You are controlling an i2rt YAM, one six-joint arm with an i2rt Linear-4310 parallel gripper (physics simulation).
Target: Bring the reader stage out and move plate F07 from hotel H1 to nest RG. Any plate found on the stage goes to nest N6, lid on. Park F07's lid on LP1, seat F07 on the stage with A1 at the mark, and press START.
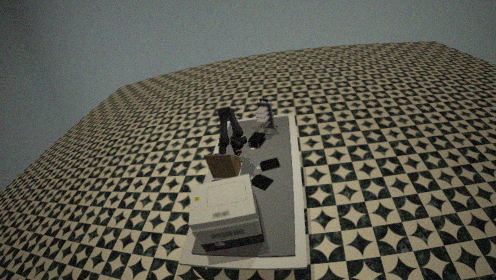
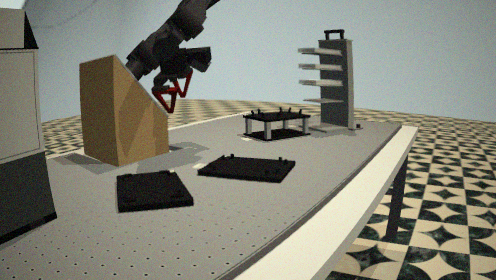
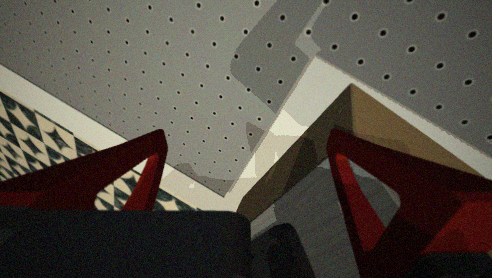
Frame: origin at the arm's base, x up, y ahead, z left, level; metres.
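Where they show: gripper, fingertip midpoint: [image 1: 237, 151] [image 2: 177, 105] [image 3: 247, 138]; arm's base, link origin: [image 1: 222, 155] [image 2: 121, 86].
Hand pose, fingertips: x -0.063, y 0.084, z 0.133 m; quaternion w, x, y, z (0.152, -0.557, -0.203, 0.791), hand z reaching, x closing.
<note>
Each offset is from my fingertips to the top centre of the thing. "pt": to the spot under its first point.
My gripper [image 1: 240, 152] [image 2: 178, 103] [image 3: 247, 138] is open and empty, its red fingers wide apart above the table beside the wooden block. A grey hotel tower [image 2: 350, 85] stands at the far end, with three pale slabs stacked on its shelves above a thin lower shelf; labels are unreadable. A raised black nest on posts @[pt dz +0.238, dx -0.050, dy +0.138 m] [image 1: 257, 139] [image 2: 276, 116] stands near it. Two low black nests, one @[dz -0.061, dx -0.090, dy +0.294 m] [image 1: 270, 164] [image 2: 247, 169] farther and one @[dz -0.270, dx -0.092, dy +0.252 m] [image 1: 262, 182] [image 2: 154, 190] nearer the reader, lie flat with no plate on them. The reader @[dz -0.699, dx +0.201, dy +0.116 m] [image 1: 225, 200] [image 2: 17, 100] is a large pale box; its stage and START button do not show.
A tall wooden block with a slanted top [image 1: 222, 165] [image 2: 100, 110] [image 3: 400, 130] stands between the arm and the reader, close to the gripper. The grey perforated table top has a white rim @[pt dz -0.113, dx -0.123, dy +0.534 m] [image 2: 345, 210]. Small pale labels lie beside the nests.
</note>
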